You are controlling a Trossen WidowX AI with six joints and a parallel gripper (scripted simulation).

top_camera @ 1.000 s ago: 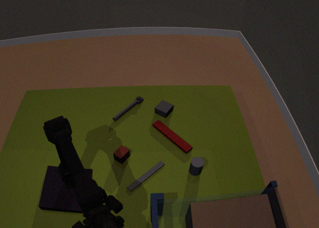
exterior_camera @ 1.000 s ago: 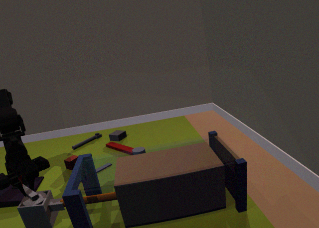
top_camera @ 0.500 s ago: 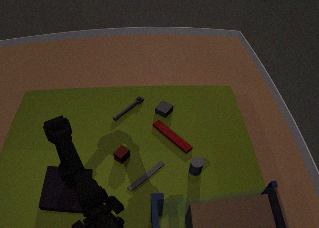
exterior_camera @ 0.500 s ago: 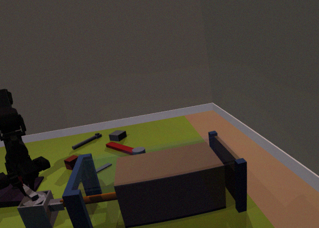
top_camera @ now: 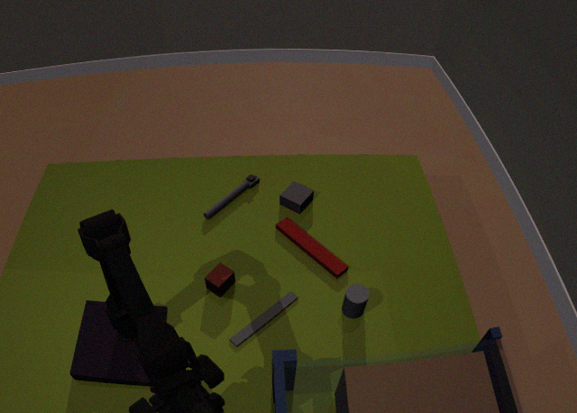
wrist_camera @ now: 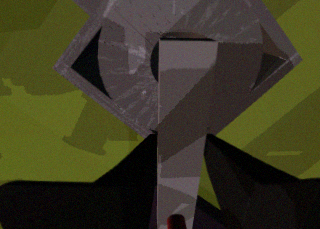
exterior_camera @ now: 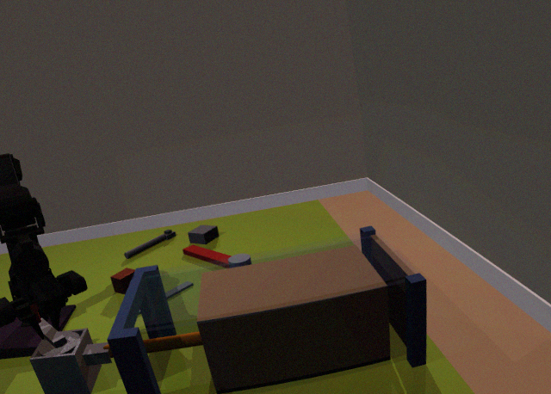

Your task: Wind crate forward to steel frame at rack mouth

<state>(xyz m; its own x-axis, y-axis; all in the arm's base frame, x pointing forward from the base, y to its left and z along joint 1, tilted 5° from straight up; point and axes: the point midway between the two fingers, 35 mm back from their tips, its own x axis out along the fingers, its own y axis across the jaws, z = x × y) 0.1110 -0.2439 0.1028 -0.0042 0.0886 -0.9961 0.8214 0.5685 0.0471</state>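
The winch handle lies 10 mm behind my gripper tip, 20 mm to the left of it and 10 mm above it. From my gripper tip the other things lie so: red crank grip: 30 mm behind, 50 mm to the left, 40 mm above; blue steel frame: 180 mm ahead, 60 mm to the right, 20 mm above; grey winch: 10 mm ahead, 40 mm to the right, 60 mm below.
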